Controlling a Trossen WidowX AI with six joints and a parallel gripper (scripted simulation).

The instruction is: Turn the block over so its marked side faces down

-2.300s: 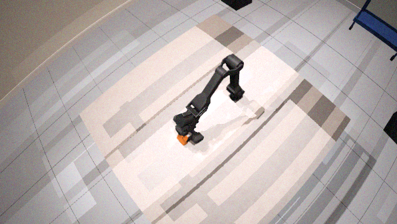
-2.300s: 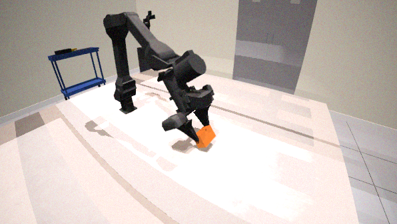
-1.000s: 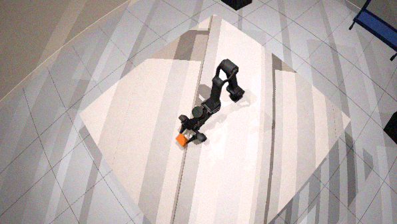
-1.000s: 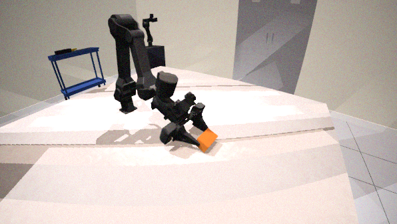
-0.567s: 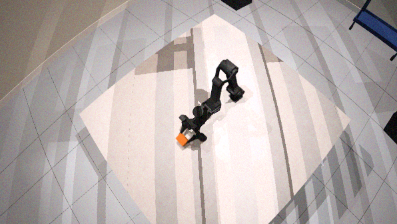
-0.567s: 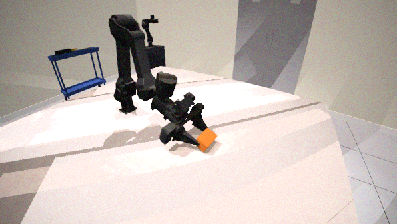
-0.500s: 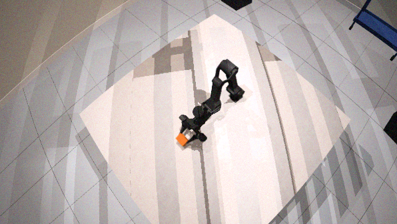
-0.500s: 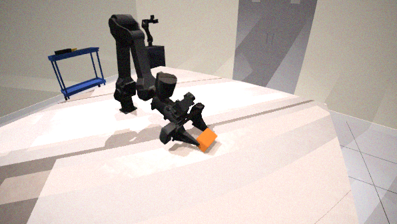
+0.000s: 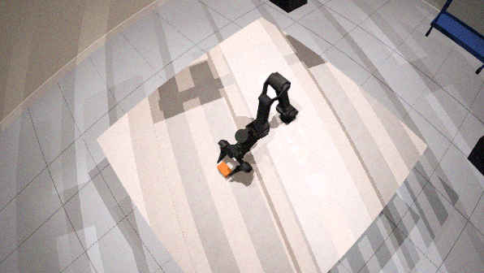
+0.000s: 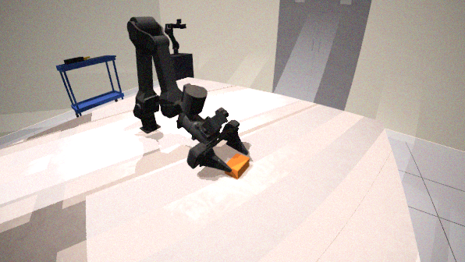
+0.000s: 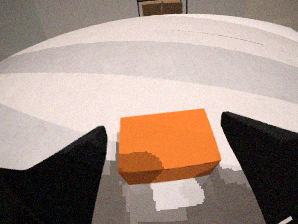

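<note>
Right now my gripper tip is 2 cm above the orange block and 1 cm past it.
</note>
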